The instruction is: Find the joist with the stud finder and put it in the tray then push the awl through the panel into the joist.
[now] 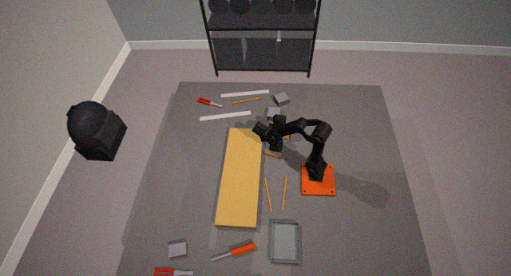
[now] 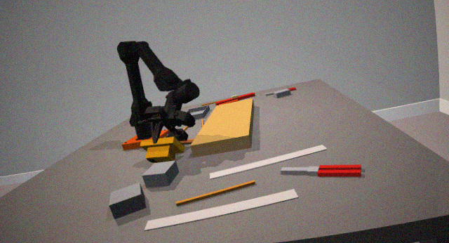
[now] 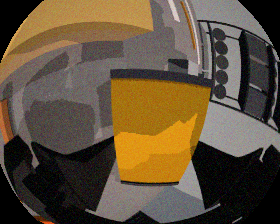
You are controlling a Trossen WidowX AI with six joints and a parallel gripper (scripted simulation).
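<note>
Right now my gripper tip is 30 mm to the left of the indicator window, 30 mm past it and 30 mm above it. Also, from my gripper tip: grey tray (550 mm to the left, 100 mm behind, 30 mm below); awl (140 mm to the left, 40 mm below, 10 mm behind); stud finder (20 mm to the right, 20 mm below, 10 mm behind).
</note>
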